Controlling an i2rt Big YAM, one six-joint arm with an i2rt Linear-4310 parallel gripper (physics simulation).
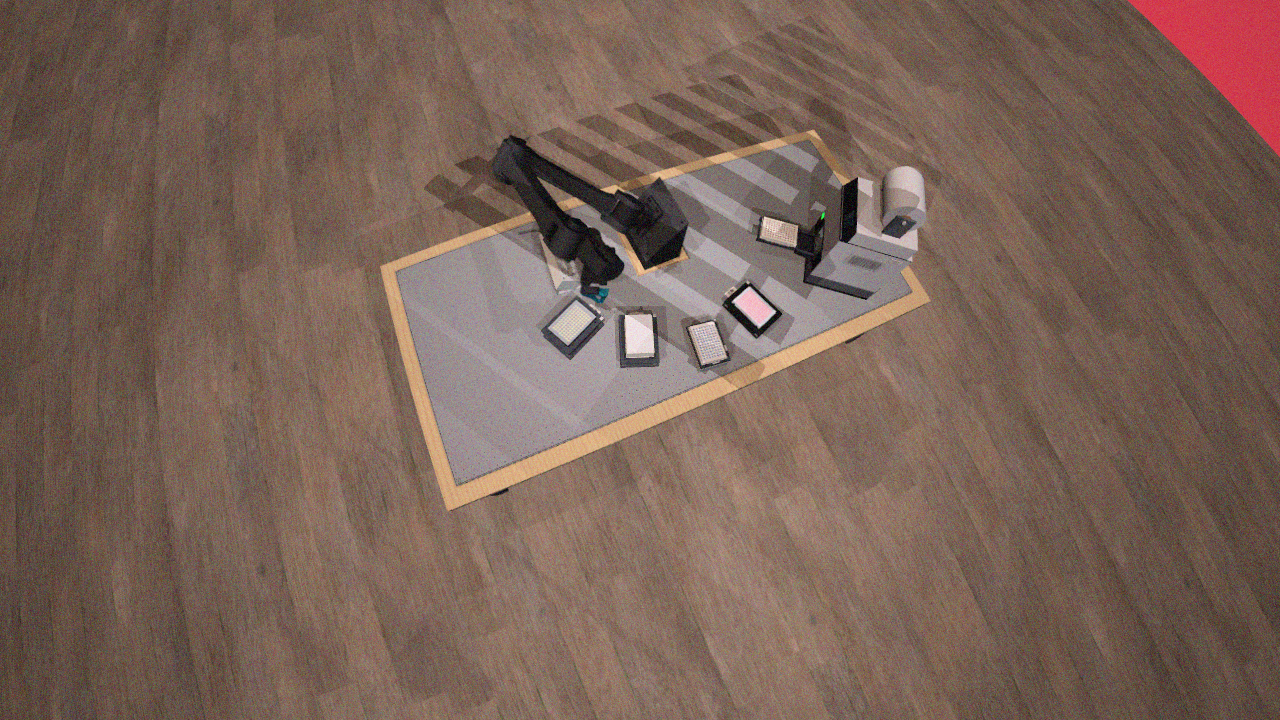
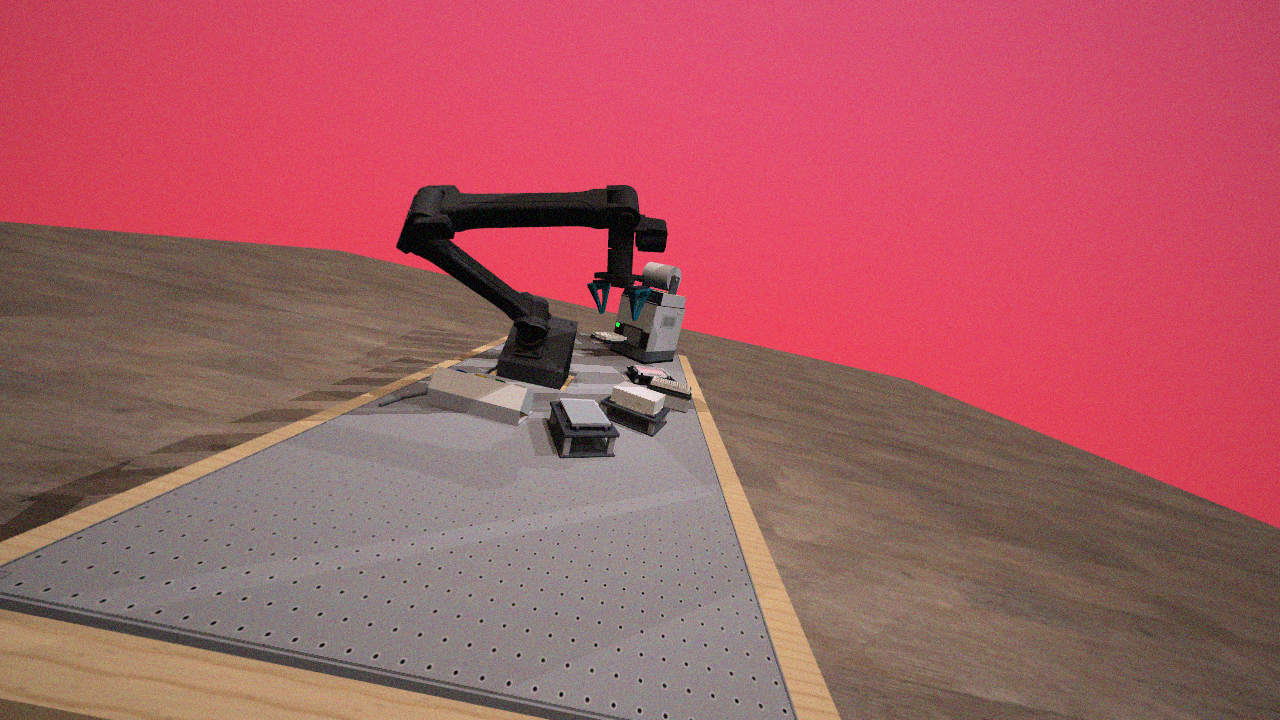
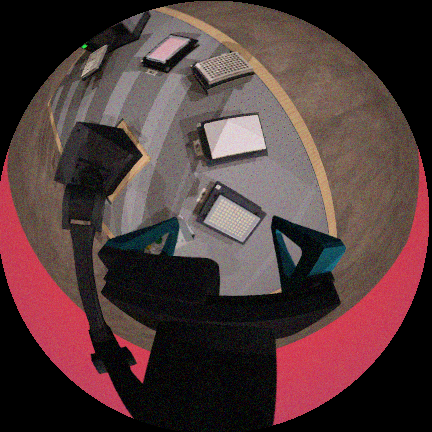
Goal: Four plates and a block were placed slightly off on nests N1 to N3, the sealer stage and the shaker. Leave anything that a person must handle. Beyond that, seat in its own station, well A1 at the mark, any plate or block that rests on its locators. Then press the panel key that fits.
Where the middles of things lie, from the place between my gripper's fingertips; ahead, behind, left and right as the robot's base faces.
Scene:
My hand is 180 mm short of the pink plate (image 1: pixel 754 307), 460 mm to the right of it and 240 mm above it. The rest, counted from my hand: grey cylinder (image 1: pixel 903 193) (190 mm ahead, 880 mm to the left, 120 mm above).

